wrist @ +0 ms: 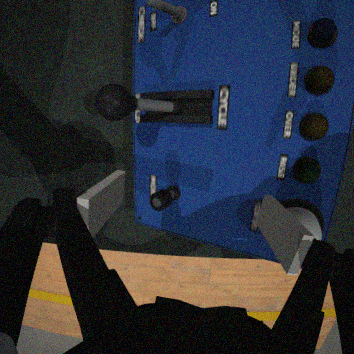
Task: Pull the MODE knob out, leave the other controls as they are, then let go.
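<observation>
A small black knob on a short stem stands at the lower left of the blue panel in the wrist view. The label beside it is too blurred to read. A dark blue round cap at the upper right has a label that seems to read MODE. My gripper is open and empty. Its fingers stand wide apart, and the small black knob shows between them, nearer the left finger. The right finger partly covers a large pale round knob. The fingers' height above the panel is hard to tell.
A lever with a black ball sticks out by the CYCLE slot. A grey toggle is at the top. Two amber caps and a green cap line the right side. Wooden floor shows below.
</observation>
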